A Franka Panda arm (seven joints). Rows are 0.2 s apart.
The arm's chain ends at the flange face. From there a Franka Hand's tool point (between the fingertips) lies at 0.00 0.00 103.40 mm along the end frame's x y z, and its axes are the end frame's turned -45 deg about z.
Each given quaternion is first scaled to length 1.
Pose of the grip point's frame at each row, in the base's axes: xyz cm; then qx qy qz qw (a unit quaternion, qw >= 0):
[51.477 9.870 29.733 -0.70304 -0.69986 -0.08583 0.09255]
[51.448 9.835 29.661 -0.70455 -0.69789 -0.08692 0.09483]
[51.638 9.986 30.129 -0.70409 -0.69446 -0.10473 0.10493]
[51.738 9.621 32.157 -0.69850 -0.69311 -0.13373 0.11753]
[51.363 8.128 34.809 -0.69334 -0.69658 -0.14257 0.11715]
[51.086 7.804 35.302 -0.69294 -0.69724 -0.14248 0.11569]
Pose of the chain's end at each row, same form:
[51.569 7.282 39.744 -0.91735 -0.37754 -0.04388 0.11835]
[51.550 7.199 39.659 -0.91800 -0.37515 -0.04401 0.12088]
[51.620 6.954 40.014 -0.91625 -0.37215 -0.05660 0.13702]
[51.491 6.006 41.842 -0.91057 -0.37305 -0.07857 0.15976]
[51.006 4.394 44.445 -0.90713 -0.37823 -0.08689 0.16279]
[50.712 4.092 44.945 -0.90702 -0.37899 -0.08736 0.16141]

